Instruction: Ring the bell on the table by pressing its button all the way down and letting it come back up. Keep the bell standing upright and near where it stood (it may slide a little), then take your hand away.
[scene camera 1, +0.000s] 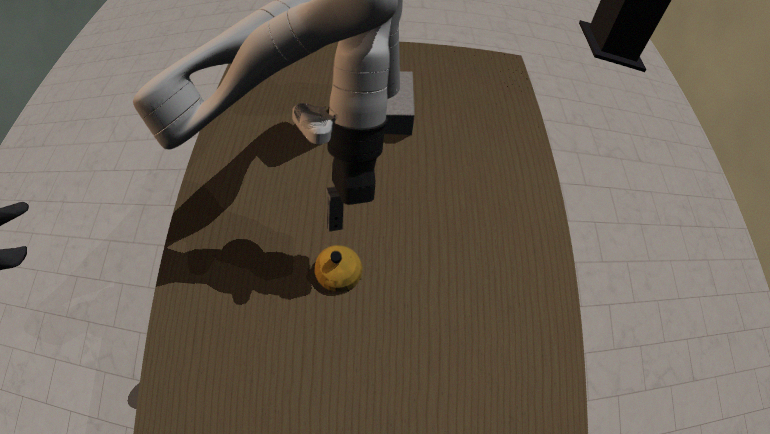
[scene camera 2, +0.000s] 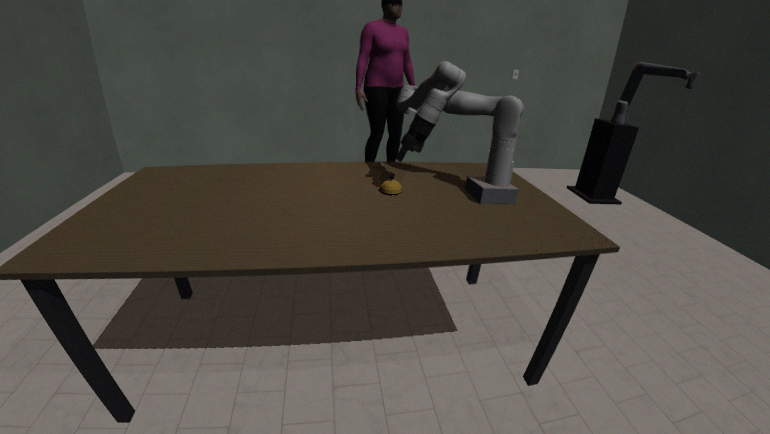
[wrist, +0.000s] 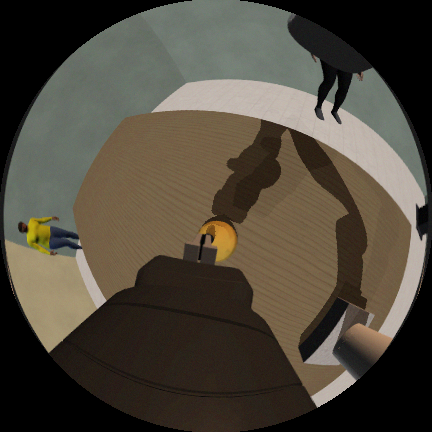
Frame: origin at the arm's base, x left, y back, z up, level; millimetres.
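Seen in the pictures: gripper, between the fingertips: (scene camera 1: 334, 227) (scene camera 2: 398, 160) (wrist: 202, 242); arm's base, origin of its link: (scene camera 2: 495, 182) (wrist: 348, 340).
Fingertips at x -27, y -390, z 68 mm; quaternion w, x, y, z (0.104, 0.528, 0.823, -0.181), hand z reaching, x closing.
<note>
Offsets run from my fingertips to a thing's top centre. Level surfaces: height alone.
The yellow domed bell @[dx +1, dy -20, dz -61 mm] (scene camera 1: 345, 272) (scene camera 2: 391, 187) (wrist: 226, 242) stands upright on the wooden table @[dz -127 mm] (scene camera 1: 458, 323) (scene camera 2: 242, 226) (wrist: 150, 165). Its black button @[dx +1, dy -20, dz -61 mm] (scene camera 1: 335, 256) (scene camera 2: 392, 176) stands up at the top, clear of the dome. My gripper (scene camera 1: 335, 228) (scene camera 2: 399, 159) (wrist: 202, 242) is shut and empty. It hangs above the bell and a little toward the arm's base, apart from the button in both scene views. In the wrist view the fingertips overlap the bell's edge and partly cover the button.
The arm's grey base block (scene camera 1: 401, 94) (scene camera 2: 497, 194) (wrist: 325, 345) stands on the table behind the gripper. A person in a magenta top (scene camera 2: 387, 53) stands beyond the table's far edge. A person in yellow (wrist: 40, 234) shows in the wrist view. A black pedestal (scene camera 1: 628, 32) (scene camera 2: 606, 159) stands on the floor.
</note>
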